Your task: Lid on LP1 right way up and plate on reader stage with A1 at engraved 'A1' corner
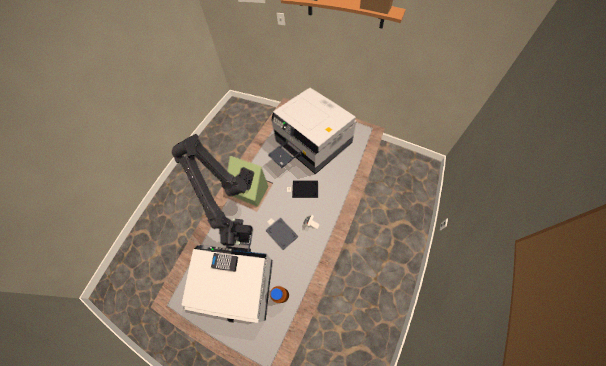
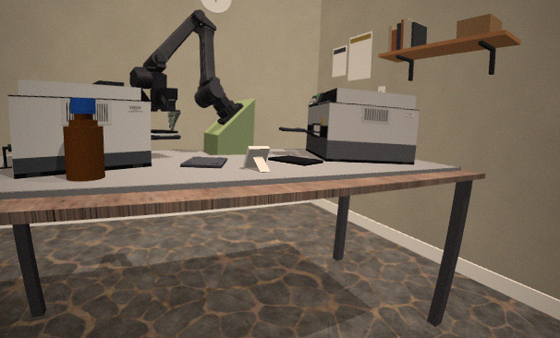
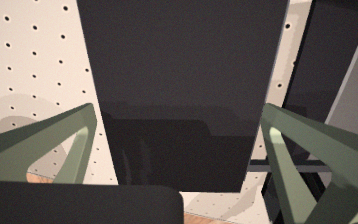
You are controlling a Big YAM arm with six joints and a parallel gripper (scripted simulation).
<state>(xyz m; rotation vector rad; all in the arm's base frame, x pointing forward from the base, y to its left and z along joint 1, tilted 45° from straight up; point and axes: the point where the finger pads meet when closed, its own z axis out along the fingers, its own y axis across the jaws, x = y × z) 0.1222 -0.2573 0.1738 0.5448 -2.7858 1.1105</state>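
My hand is right at the dark lid. Round my hand: lidded white well plate: 1 cm below; brown capped bottle: 36 cm ahead, 19 cm to the right, 2 cm above; grey pad: 19 cm ahead, 13 cm to the left, 9 cm below.
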